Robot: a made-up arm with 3 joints. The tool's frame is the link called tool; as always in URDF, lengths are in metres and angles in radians. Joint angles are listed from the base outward. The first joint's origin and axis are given. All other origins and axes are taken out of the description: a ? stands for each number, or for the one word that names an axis. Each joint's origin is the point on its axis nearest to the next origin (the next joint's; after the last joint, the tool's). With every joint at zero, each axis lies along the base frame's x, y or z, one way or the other. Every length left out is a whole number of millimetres.
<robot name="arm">
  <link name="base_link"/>
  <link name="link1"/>
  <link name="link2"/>
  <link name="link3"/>
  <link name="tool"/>
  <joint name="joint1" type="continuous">
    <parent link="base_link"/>
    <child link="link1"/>
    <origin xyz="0 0 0.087"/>
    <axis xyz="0 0 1"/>
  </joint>
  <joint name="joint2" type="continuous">
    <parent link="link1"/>
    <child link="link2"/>
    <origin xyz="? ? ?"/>
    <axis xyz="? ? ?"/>
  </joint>
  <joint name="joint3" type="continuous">
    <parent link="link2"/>
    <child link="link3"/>
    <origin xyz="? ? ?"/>
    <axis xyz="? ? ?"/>
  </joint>
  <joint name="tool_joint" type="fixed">
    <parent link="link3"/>
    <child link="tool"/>
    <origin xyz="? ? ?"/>
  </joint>
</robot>
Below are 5 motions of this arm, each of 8 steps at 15 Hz.
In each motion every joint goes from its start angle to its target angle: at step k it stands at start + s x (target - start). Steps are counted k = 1, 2, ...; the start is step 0. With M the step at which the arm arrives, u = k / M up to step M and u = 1 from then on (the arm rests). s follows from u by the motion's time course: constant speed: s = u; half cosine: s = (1 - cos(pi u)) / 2; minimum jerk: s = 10 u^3 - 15 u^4 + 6 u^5.
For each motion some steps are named. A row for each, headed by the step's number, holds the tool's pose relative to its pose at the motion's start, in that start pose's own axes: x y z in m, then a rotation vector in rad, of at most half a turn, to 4 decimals.
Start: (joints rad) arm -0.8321 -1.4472 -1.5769
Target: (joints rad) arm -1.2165 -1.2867 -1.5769
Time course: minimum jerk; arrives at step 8
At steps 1, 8:
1: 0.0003 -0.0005 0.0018 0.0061 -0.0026 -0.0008
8: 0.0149 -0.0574 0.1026 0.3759 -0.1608 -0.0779

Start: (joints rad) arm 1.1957 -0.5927 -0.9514
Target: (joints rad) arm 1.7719 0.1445 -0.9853
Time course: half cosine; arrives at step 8
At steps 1, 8:
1: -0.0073 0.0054 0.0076 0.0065 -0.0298 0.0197
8: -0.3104 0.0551 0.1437 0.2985 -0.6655 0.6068

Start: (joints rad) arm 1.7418 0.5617 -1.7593
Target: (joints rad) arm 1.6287 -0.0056 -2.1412
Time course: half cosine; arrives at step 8
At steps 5, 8:
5: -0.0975 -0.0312 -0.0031 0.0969 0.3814 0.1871
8: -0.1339 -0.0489 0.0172 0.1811 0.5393 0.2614

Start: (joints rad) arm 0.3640 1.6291 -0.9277
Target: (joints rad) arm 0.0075 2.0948 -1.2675
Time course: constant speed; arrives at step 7
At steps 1, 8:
1: -0.0120 -0.0062 0.0136 -0.0027 -0.0836 0.0532
8: -0.1094 -0.0585 0.0403 -0.0975 -0.5715 0.4336

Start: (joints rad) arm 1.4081 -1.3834 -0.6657
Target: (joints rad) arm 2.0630 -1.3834 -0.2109
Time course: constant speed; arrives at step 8
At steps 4, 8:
4: 0.0397 0.0246 -0.0299 -0.1689 -0.2742 -0.1644
8: 0.0756 0.0396 -0.0310 -0.2741 -0.5848 -0.3170

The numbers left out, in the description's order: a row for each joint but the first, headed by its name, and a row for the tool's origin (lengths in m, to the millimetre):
joint2: xyz 0.117 0.111 0, axis 1 0 0
joint3: xyz 0 0.188 -0.046, axis 0 0 -1
tool: xyz -0.041 0.35 0

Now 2 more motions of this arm.
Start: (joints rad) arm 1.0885 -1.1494 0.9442
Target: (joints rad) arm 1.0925 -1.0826 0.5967
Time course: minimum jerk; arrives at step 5
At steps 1, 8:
1: -0.0072 -0.0008 0.0017 0.0025 0.0030 0.0202
8: -0.1194 -0.0345 0.0345 0.0507 0.0442 0.3491

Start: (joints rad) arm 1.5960 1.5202 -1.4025
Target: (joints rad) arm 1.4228 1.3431 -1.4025
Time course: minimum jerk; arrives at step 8
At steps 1, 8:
1: 0.0000 -0.0005 -0.0012 -0.0032 0.0023 -0.0001
8: -0.0029 -0.0394 -0.0730 -0.1989 0.1454 -0.0241

